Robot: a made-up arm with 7 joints.
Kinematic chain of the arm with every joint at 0, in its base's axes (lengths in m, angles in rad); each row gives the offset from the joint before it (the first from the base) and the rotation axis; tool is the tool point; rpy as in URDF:
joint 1: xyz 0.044 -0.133 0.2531 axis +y
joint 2: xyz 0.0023 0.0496 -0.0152 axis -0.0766 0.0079 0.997
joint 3: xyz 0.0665 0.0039 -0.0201 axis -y
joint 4: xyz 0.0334 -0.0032 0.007 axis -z
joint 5: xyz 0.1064 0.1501 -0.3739 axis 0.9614 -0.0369 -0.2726
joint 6: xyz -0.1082 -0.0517 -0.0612 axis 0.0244 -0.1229 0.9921
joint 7: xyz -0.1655 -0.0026 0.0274 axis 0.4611 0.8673 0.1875
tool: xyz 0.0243 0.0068 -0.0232 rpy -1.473 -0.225 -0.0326
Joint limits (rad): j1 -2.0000..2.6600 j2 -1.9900..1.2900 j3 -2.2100..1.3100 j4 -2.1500..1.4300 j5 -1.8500..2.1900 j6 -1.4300..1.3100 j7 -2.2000..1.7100
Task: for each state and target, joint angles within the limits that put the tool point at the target. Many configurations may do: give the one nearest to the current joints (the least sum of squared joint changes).
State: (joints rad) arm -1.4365 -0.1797 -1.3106 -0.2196 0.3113 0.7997 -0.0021
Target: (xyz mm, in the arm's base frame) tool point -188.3 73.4 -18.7
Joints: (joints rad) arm -1.1588 -0.3843 -1.6699 -0.1698 0.1734 0.6512 -0.0316
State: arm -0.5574 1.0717 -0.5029 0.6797 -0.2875 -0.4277 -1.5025
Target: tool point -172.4 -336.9 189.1
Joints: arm -0.0491 1.2870 -1.3392 0.3198 -0.2860 -0.2641 -1.5066
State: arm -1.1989 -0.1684 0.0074 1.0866 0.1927 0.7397 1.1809
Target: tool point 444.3 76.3 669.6
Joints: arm -1.6769 -0.0962 0.4457 1.2433 0.5442 0.6333 1.1755
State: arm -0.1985 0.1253 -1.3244 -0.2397 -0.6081 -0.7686 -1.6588
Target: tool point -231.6 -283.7 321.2
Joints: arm 0.1173 0.9200 -1.4099 -0.5294 -0.6146 -0.9581 -1.6267
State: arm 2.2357 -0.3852 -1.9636 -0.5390 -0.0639 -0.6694 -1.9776
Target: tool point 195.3 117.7 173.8
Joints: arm 2.5789 -0.9906 -1.7788 -0.1771 -0.7587 -0.0925 -1.9554
